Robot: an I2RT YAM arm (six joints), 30 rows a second.
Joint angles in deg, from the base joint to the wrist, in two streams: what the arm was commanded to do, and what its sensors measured. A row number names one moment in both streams.
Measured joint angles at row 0: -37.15 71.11 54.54 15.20 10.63 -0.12
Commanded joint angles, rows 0 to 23: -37.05 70.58 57.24 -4.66 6.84 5.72; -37.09 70.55 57.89 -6.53 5.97 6.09; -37.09 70.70 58.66 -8.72 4.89 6.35; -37.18 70.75 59.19 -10.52 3.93 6.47; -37.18 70.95 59.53 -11.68 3.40 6.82; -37.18 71.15 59.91 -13.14 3.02 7.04; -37.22 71.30 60.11 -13.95 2.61 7.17; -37.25 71.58 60.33 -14.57 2.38 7.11; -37.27 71.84 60.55 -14.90 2.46 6.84; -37.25 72.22 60.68 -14.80 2.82 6.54; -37.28 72.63 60.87 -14.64 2.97 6.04; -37.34 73.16 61.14 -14.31 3.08 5.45; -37.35 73.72 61.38 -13.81 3.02 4.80; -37.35 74.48 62.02 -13.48 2.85 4.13; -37.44 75.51 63.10 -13.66 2.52 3.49; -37.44 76.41 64.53 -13.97 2.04 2.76; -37.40 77.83 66.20 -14.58 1.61 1.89; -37.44 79.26 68.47 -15.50 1.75 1.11; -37.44 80.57 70.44 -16.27 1.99 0.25; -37.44 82.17 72.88 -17.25 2.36 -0.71; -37.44 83.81 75.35 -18.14 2.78 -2.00; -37.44 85.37 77.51 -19.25 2.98 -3.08; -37.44 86.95 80.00 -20.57 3.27 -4.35; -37.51 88.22 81.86 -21.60 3.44 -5.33
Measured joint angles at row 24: -37.47 85.80 78.22 -16.95 3.22 -0.45
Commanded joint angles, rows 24 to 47: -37.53 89.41 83.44 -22.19 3.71 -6.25; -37.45 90.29 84.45 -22.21 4.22 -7.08; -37.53 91.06 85.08 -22.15 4.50 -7.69; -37.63 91.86 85.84 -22.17 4.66 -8.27; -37.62 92.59 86.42 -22.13 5.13 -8.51; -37.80 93.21 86.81 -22.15 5.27 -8.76; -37.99 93.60 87.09 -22.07 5.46 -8.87; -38.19 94.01 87.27 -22.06 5.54 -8.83; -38.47 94.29 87.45 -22.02 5.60 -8.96; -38.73 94.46 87.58 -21.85 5.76 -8.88; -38.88 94.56 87.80 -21.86 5.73 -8.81; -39.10 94.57 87.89 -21.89 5.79 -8.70; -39.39 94.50 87.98 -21.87 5.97 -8.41; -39.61 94.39 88.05 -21.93 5.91 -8.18; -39.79 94.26 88.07 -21.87 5.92 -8.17; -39.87 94.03 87.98 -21.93 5.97 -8.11; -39.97 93.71 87.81 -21.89 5.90 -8.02; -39.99 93.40 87.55 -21.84 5.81 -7.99; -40.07 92.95 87.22 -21.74 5.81 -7.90; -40.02 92.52 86.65 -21.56 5.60 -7.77; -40.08 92.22 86.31 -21.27 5.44 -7.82; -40.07 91.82 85.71 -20.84 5.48 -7.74; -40.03 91.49 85.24 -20.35 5.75 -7.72; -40.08 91.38 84.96 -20.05 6.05 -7.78
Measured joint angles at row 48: -40.01 91.90 85.71 -20.71 5.08 -7.07
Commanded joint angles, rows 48 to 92: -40.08 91.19 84.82 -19.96 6.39 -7.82; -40.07 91.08 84.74 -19.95 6.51 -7.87; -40.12 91.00 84.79 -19.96 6.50 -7.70; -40.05 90.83 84.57 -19.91 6.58 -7.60; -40.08 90.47 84.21 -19.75 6.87 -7.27; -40.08 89.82 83.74 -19.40 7.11 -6.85; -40.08 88.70 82.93 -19.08 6.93 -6.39; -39.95 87.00 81.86 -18.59 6.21 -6.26; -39.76 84.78 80.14 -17.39 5.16 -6.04; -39.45 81.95 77.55 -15.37 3.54 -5.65; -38.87 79.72 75.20 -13.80 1.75 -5.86; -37.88 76.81 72.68 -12.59 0.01 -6.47; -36.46 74.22 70.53 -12.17 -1.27 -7.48; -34.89 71.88 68.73 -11.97 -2.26 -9.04; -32.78 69.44 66.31 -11.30 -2.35 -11.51; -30.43 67.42 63.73 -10.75 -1.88 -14.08; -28.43 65.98 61.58 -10.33 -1.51 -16.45; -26.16 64.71 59.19 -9.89 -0.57 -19.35; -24.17 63.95 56.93 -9.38 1.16 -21.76; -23.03 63.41 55.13 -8.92 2.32 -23.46; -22.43 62.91 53.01 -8.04 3.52 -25.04; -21.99 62.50 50.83 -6.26 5.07 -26.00; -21.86 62.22 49.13 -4.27 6.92 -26.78; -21.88 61.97 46.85 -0.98 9.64 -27.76; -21.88 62.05 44.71 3.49 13.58 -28.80; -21.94 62.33 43.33 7.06 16.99 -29.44; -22.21 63.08 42.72 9.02 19.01 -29.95; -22.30 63.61 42.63 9.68 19.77 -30.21; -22.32 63.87 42.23 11.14 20.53 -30.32; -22.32 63.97 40.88 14.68 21.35 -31.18; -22.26 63.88 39.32 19.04 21.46 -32.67; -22.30 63.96 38.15 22.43 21.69 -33.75; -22.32 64.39 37.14 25.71 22.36 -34.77; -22.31 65.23 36.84 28.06 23.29 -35.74; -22.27 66.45 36.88 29.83 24.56 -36.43; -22.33 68.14 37.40 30.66 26.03 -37.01; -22.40 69.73 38.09 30.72 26.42 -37.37; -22.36 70.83 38.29 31.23 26.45 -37.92; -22.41 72.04 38.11 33.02 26.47 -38.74; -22.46 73.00 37.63 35.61 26.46 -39.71; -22.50 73.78 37.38 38.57 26.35 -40.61; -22.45 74.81 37.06 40.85 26.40 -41.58; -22.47 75.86 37.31 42.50 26.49 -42.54; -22.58 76.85 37.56 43.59 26.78 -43.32; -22.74 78.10 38.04 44.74 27.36 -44.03
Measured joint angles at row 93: -22.57 76.34 37.41 35.57 25.74 -40.25
